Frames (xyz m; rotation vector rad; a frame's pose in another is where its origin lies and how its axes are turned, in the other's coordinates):
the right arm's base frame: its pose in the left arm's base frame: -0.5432 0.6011 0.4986 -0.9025 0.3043 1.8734
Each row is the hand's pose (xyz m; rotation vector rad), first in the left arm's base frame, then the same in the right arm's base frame.
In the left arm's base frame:
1: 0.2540 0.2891 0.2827 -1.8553 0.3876 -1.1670
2: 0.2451 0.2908 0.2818 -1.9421 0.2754 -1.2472
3: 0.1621 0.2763 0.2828 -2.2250 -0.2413 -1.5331
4: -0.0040 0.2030 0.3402 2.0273 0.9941 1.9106
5: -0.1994 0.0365 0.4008 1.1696 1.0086 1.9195
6: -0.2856 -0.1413 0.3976 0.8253 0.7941 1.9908
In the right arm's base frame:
1: -0.2413 -0.5014 -0.6854 -0.0769 2.2235 -1.7525
2: -0.2375 -0.4944 -0.6811 -0.2546 2.2868 -1.7803
3: -0.2290 -0.4161 -0.6511 0.9743 -2.3249 1.7596
4: -0.2808 -0.2482 -0.5778 1.4416 -1.6024 1.2003
5: -0.3911 -0.0113 -0.5417 1.2734 -1.0831 0.7096
6: -0.4892 0.1480 -0.6054 1.0124 -0.9744 0.5156

